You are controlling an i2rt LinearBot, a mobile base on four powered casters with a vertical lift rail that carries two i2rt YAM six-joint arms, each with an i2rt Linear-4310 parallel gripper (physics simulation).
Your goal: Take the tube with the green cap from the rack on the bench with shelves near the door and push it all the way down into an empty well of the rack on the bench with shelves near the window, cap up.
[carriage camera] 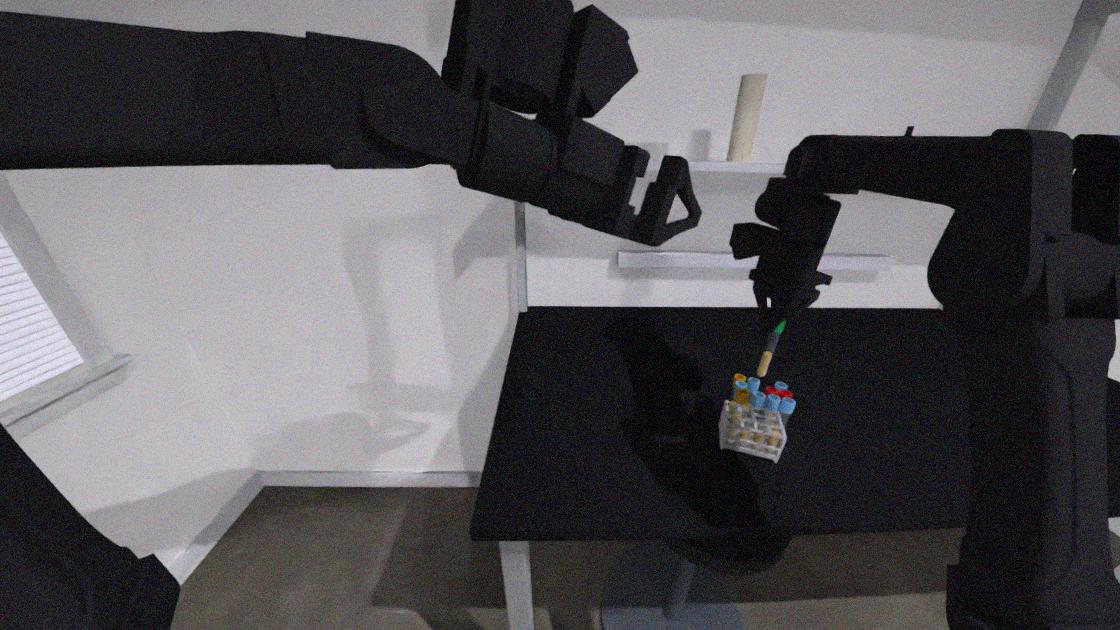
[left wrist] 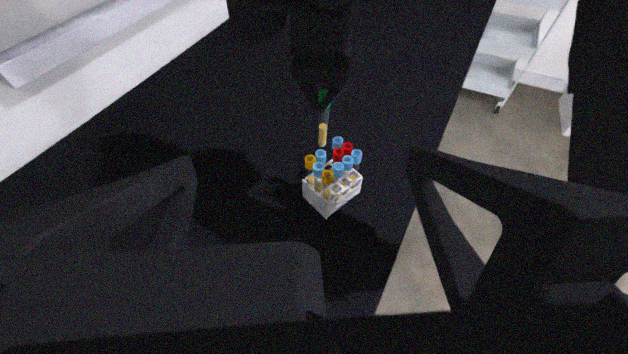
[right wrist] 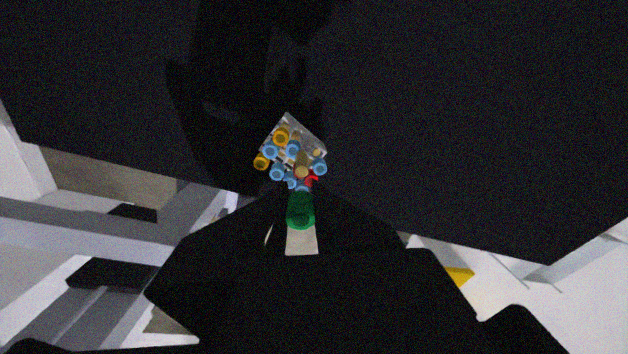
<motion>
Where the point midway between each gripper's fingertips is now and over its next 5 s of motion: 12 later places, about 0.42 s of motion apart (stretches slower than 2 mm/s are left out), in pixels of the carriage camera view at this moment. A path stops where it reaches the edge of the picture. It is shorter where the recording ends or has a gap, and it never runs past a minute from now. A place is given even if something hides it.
The left gripper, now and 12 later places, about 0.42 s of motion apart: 659,211; 662,211; 658,241; 657,249; 656,259; 656,259; 654,277; 654,276; 654,277; 652,290; 651,293; 651,293; 650,300
The right gripper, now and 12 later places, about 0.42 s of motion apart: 770,330; 777,330; 775,334; 772,346; 768,356; 765,367; 765,366; 765,367; 763,375; 763,376; 761,380; 761,380; 761,380
</motion>
